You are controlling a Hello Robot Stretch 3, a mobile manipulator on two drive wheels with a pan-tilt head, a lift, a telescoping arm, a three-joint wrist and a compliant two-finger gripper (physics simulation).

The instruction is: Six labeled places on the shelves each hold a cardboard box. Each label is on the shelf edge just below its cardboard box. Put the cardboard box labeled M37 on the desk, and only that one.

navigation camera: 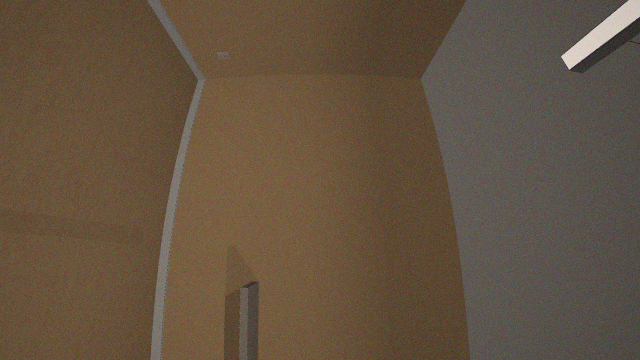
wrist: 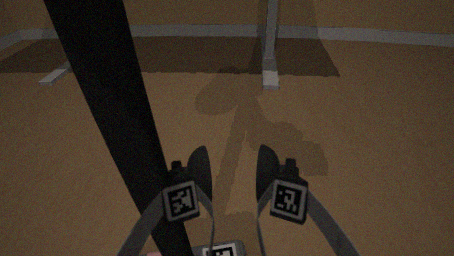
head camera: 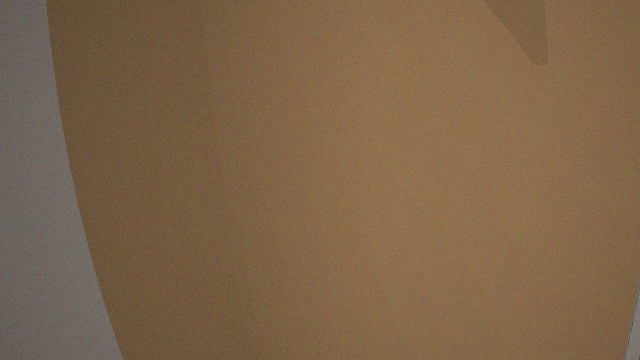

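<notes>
My gripper (wrist: 233, 164) shows in the wrist view with its two fingers apart and no object between them. It is open, above the brown floor (wrist: 395, 150). The cardboard boxes, the M37 label and a desk top do not show in these views. A light grey post (wrist: 270, 40) with a foot stands beyond the fingers in the wrist view; whether it belongs to the desk or to the shelves I cannot tell.
A second light foot (wrist: 54, 76) lies farther left. A wide black bar (wrist: 107, 100) crosses the wrist view's left side. A pale baseboard (wrist: 200, 30) runs along the wall. The navigation view shows a grey upright (navigation camera: 249, 320) and a light bar (navigation camera: 600, 37). The head view shows a brown wall (head camera: 350, 200).
</notes>
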